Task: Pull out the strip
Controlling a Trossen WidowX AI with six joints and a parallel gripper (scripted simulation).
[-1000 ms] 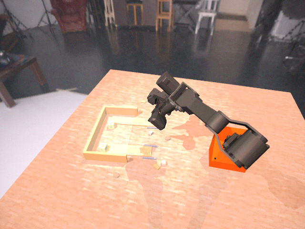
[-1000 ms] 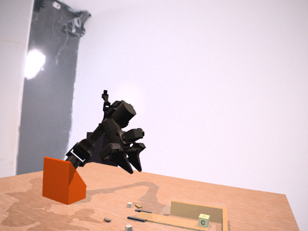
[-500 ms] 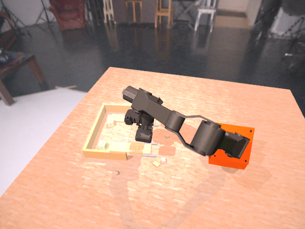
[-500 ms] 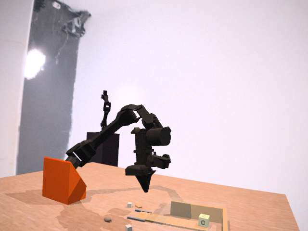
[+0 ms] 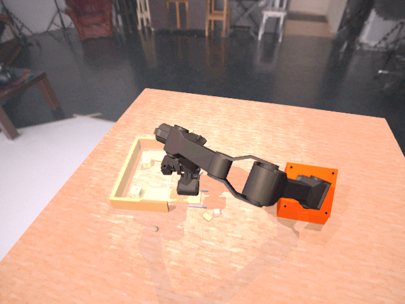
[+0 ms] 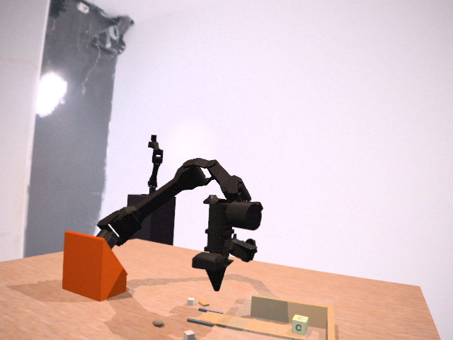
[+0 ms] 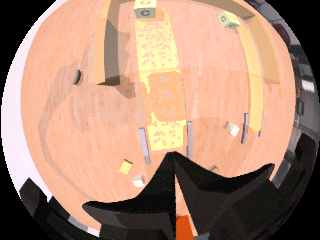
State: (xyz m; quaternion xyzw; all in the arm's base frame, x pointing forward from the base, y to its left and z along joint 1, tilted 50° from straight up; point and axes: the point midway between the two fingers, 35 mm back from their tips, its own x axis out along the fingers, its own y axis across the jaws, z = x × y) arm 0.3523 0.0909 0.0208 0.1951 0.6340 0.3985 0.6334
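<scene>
Right now the orange speckled strip is 9 cm ahead of my gripper tip, 7 cm below it and 2 cm to the left of it.
</scene>
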